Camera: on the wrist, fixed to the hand. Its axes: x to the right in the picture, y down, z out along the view.
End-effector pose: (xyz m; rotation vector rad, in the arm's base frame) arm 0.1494 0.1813 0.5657 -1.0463 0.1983 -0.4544
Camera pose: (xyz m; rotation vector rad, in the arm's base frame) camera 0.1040 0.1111 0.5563 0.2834 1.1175 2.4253
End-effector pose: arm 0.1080 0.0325 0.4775 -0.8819 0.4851 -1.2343
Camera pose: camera 0.0282 0.0148 0.4574 0.4426 0.7242 1.7199
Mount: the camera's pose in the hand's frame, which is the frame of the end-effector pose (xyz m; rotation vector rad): -0.0092 -0.0334 -0.0767 -0.0885 0.2954 -3.1014
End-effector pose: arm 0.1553 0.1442 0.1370 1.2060 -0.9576 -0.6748
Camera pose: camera 0.2208 0.1789 0.0972 -1.2034 -1.6424 1.7264
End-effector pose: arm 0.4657 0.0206 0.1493 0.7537 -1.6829 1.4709
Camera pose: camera 0.5108 0.0904 0.1628 1.3509 0.6942 -0.8253
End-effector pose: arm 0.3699 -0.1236 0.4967 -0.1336 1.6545 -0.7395
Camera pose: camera 0.2911 -0.1156 0.5252 1.7920 -0.0475 1.5334
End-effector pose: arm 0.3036 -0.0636 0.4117 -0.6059 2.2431 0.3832
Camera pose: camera 0.2806 -0.1232 0.4665 -2.7279 -0.5841 -1.1384
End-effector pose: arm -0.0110 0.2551 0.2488 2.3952 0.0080 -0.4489
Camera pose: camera 0.0005 0.3305 0.2844 -0.0433 -2.7579 0.7447
